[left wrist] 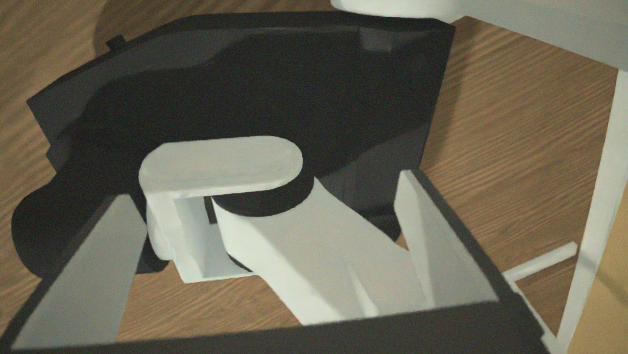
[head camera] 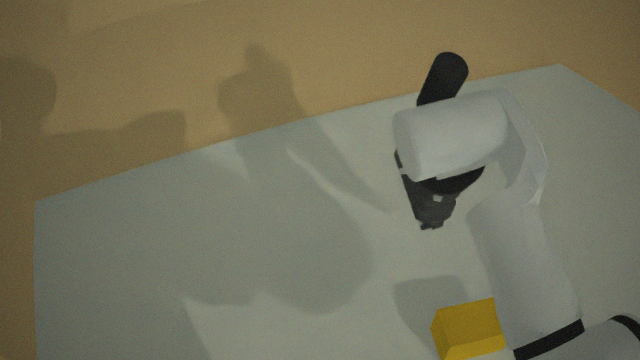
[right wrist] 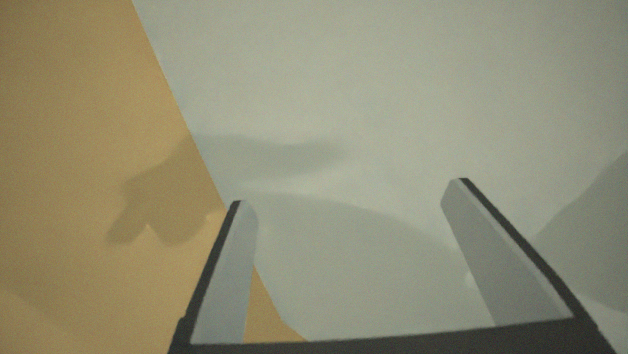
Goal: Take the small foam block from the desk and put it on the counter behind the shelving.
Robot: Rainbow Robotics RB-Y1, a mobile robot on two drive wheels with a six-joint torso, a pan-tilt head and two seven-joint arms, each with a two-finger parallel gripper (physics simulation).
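Places are measured from the robot's base along level axes (x ahead, y left, z up), in metres.
Pixels of known places: left gripper, fingertip midpoint: [left wrist: 269, 200]; right gripper, fingertip midpoint: [right wrist: 347, 201].
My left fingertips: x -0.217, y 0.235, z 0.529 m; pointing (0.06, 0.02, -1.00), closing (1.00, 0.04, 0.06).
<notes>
For each thing: its top centre in the pictures, then the offset to it from my left fingertips. "pt": a spot on its surface instead. Level surfaces: height alone.
- small foam block at its top centre: [head camera: 476, 320] dx +0.416, dy -0.431, dz +0.466 m
- pale grey desk at its surface level: dz +0.421 m
- brown wood floor at its surface level: dz -0.529 m
- white upright leg at a spot on its surface: [left wrist: 600, 175] pt dx +1.117, dy -0.506, dz -0.519 m
The small foam block [head camera: 467, 325], a yellow box shape, lies on the pale grey desk [head camera: 125, 240] [right wrist: 375, 75] at the bottom of the head view, partly against the outline of my right arm. My right gripper [head camera: 432, 227] [right wrist: 347, 201] is open and empty, pointing down over the desk. In the head view it is above the block in the picture, apart from it. The block does not show in the right wrist view. My left gripper [left wrist: 269, 200] is open, with my own base and a white arm part behind its fingers. The counter and the shelving do not show.
A tan wall [head camera: 150, 50] [right wrist: 75, 125] rises along the desk's far edge. In the left wrist view are my dark base [left wrist: 310, 95], a brown wood floor [left wrist: 520, 140], a white upright leg [left wrist: 600, 175], and a white bar [left wrist: 542, 261]. Arm shadows fall on the desk and wall.
</notes>
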